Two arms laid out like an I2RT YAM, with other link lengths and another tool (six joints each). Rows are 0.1 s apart.
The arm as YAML. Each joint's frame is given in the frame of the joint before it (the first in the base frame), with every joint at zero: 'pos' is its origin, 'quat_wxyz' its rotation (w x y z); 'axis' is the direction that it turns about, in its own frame. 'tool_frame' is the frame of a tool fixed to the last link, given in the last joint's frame.
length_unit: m
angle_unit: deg
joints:
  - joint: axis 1
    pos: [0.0, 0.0, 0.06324]
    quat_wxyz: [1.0, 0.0, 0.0, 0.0]
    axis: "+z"
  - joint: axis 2
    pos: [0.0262, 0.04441, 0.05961]
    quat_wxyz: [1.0, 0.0, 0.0, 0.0]
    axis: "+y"
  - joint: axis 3
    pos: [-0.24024, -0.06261, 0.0]
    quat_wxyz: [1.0, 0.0, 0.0, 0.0]
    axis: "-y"
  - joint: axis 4
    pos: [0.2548, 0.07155, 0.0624]
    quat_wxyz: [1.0, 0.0, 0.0, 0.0]
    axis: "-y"
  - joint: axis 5
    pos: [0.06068, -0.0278, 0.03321]
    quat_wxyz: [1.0, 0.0, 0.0, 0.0]
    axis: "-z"
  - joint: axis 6
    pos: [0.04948, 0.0, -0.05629]
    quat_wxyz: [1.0, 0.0, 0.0, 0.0]
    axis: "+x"
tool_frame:
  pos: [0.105, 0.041, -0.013]
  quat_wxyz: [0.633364, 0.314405, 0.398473, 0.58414]
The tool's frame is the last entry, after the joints.
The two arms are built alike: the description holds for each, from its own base.
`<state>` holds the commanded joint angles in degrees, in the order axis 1, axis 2, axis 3, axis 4, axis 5, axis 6, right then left.
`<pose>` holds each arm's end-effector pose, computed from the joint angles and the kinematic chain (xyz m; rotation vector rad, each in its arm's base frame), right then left.
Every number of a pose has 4 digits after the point. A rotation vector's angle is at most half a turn.
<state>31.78 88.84 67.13 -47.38 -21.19 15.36 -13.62 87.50 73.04 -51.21 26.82 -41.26</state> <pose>0.2128 0.2747 0.1412 1.5369 2.2743 1.3497 0.2950 -0.0965 0.1449 1.0262 2.1597 0.1072</pose>
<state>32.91 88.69 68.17 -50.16 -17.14 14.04 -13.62 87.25 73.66 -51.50 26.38 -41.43</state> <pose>0.2091 0.2689 0.1390 1.4770 2.3001 1.2658 0.2964 -0.0957 0.1489 1.0197 2.1542 0.1186</pose>
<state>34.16 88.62 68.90 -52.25 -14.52 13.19 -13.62 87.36 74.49 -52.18 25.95 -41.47</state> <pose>0.2037 0.2661 0.1379 1.4303 2.3282 1.2091 0.2974 -0.0949 0.1519 1.0188 2.1554 0.1281</pose>
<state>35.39 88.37 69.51 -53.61 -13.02 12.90 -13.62 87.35 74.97 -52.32 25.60 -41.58</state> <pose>0.1985 0.2663 0.1395 1.3957 2.3472 1.1829 0.2988 -0.0943 0.1541 1.0146 2.1524 0.1369</pose>
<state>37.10 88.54 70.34 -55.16 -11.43 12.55 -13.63 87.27 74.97 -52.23 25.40 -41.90</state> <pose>0.1914 0.2678 0.1399 1.3531 2.3782 1.1504 0.2991 -0.0941 0.1544 1.0086 2.1550 0.1409</pose>
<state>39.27 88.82 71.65 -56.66 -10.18 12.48 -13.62 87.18 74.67 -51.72 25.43 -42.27</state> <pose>0.1833 0.2726 0.1429 1.3060 2.4096 1.1324 0.2996 -0.0945 0.1537 1.0007 2.1557 0.1404</pose>
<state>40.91 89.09 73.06 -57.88 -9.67 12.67 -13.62 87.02 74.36 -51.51 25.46 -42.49</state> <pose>0.1773 0.2777 0.1475 1.2764 2.4301 1.1300 0.2990 -0.0946 0.1530 0.9968 2.1580 0.1394</pose>
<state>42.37 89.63 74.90 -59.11 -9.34 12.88 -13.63 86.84 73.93 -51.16 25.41 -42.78</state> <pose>0.1729 0.2835 0.1532 1.2506 2.4469 1.1324 0.2985 -0.0945 0.1519 0.9918 2.1608 0.1399</pose>
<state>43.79 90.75 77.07 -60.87 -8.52 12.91 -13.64 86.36 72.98 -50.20 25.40 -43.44</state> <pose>0.1690 0.2879 0.1567 1.2230 2.4697 1.1123 0.2980 -0.0948 0.1500 0.9784 2.1627 0.1398</pose>
